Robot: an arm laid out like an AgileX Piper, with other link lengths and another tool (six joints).
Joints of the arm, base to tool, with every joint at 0 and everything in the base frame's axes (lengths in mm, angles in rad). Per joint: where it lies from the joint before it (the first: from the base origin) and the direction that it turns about. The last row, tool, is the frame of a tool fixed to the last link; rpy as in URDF.
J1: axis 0 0 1 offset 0 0 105.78
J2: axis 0 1 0 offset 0 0 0
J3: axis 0 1 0 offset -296.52 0 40.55
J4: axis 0.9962 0 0.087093 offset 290.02 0 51.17
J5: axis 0 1 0 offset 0 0 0
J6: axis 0.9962 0 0.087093 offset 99.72 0 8.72
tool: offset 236.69 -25 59.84 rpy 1.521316 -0.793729 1.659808
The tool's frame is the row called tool.
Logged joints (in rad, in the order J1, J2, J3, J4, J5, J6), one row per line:
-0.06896 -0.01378 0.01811 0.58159 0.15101 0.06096
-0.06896 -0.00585 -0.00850 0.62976 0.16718 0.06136
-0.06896 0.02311 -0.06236 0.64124 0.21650 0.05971
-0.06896 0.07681 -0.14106 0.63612 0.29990 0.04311
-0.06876 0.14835 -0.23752 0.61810 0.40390 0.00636
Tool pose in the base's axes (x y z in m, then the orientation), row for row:
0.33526 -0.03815 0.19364 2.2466 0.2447 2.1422
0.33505 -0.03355 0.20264 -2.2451 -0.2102 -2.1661
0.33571 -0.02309 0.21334 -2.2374 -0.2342 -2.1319
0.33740 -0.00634 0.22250 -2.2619 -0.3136 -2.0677
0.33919 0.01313 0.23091 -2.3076 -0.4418 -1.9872
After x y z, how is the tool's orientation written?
As a rotation vector, in radians.
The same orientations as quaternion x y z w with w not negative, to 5 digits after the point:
0.72142 0.07858 0.68789 0.01387
-0.71801 -0.06722 -0.69274 0.00741
-0.72174 -0.07555 -0.68771 0.02113
-0.73391 -0.10175 -0.67089 0.03051
-0.74951 -0.14350 -0.64545 0.03219

